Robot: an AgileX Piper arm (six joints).
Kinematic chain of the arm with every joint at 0, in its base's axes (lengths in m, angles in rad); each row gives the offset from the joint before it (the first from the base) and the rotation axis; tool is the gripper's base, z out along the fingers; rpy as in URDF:
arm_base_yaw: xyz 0 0 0.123 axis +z
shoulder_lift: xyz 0 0 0 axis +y
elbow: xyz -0.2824 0 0.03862 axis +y
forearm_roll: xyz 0.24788 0 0.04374 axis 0.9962 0 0.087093
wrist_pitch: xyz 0 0 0 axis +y
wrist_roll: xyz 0.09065 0 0.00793 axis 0.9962 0 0.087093
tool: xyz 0 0 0 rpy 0 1.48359 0
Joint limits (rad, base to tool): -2.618..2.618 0..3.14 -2.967..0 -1.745..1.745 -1.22..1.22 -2.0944..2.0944
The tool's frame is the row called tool.
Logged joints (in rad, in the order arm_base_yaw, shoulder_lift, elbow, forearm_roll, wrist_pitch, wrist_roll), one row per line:
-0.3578 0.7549 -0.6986 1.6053 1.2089 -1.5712
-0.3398 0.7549 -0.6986 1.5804 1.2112 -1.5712
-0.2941 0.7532 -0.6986 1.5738 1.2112 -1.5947
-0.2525 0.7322 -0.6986 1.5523 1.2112 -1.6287
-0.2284 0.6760 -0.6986 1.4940 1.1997 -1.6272
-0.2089 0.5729 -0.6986 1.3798 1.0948 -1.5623
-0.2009 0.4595 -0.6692 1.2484 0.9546 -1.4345
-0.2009 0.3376 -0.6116 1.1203 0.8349 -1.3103
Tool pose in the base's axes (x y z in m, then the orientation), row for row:
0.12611 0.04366 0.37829 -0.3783 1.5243 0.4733
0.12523 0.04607 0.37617 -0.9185 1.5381 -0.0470
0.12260 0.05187 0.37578 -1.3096 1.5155 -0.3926
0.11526 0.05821 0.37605 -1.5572 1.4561 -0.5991
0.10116 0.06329 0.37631 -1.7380 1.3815 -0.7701
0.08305 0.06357 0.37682 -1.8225 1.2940 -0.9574
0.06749 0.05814 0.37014 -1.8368 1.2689 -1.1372
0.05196 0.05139 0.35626 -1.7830 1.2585 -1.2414
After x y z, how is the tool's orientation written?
As angles about the fixed x, y, z axes (roll, pitch, yaw), in radians.
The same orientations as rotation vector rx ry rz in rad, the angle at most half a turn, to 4 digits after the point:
-0.6589 1.4195 0.6624
-0.6898 1.4322 0.6655
-0.7451 1.4125 0.6782
-0.8218 1.3821 0.6593
-0.8905 1.3716 0.6013
-0.8838 1.4028 0.4483
-0.7801 1.4626 0.3017
-0.6661 1.4968 0.1731

